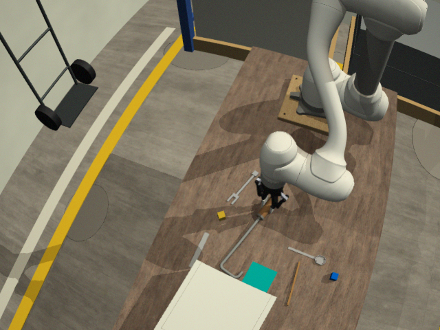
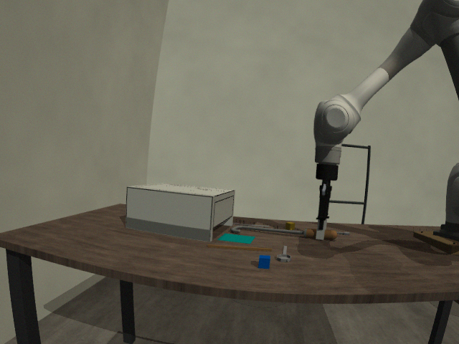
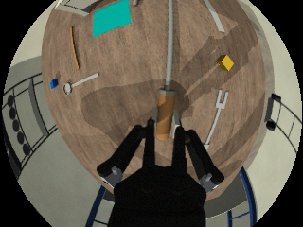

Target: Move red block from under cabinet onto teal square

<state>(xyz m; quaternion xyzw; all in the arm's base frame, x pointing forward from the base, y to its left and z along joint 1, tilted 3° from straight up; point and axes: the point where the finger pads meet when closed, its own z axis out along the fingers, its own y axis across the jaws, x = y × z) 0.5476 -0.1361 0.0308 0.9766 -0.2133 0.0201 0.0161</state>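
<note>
Right now my hand is 16 cm to the left of the yellow block, 7 cm short of it and 2 cm above it. Also, from my hand: grey bar: 22 cm ahead, 21 cm to the right, 4 cm below; then fork-ended tool: 11 cm to the right, 7 cm behind, 3 cm below; then teal square: 28 cm ahead, 4 cm below, 3 cm to the left.
</note>
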